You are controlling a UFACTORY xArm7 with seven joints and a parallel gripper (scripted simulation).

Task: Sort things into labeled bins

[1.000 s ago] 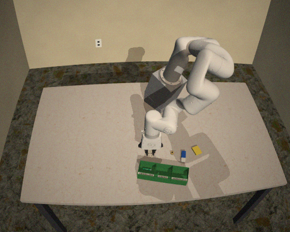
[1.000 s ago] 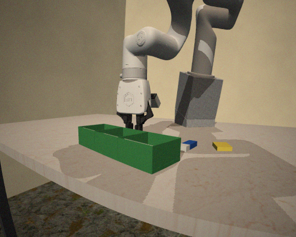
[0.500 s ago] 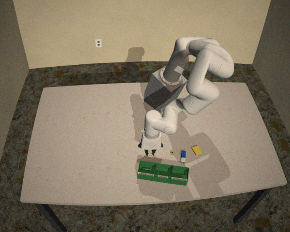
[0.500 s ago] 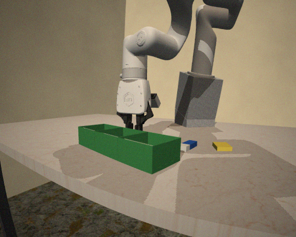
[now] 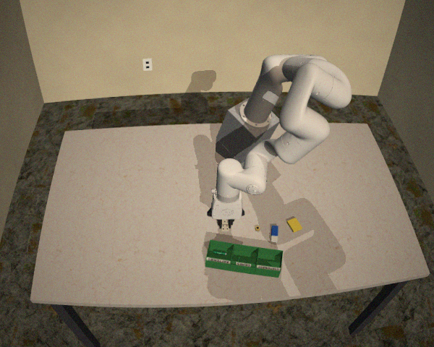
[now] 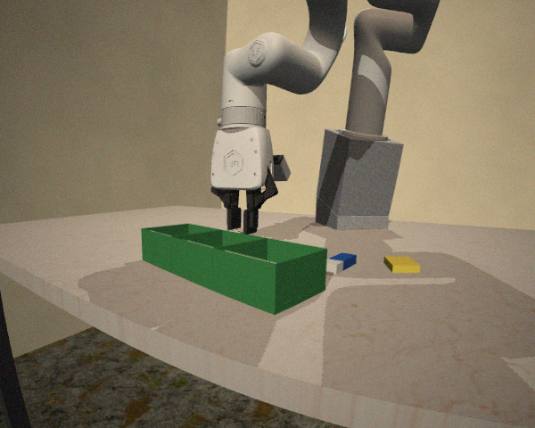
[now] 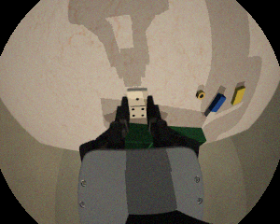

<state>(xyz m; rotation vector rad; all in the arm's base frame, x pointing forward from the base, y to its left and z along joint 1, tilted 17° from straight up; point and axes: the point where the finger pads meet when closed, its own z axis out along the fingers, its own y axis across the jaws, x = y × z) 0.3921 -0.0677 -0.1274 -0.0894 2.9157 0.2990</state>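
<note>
Right now the yellow block is 30 mm behind my hand, 260 mm to the left of it and 40 mm below it. The rest, counted from my hand: brown piece (10 mm behind, 120 mm to the left, 40 mm below); white domino (20 mm below); green stick (110 mm ahead, 10 mm to the right, 40 mm below).
</note>
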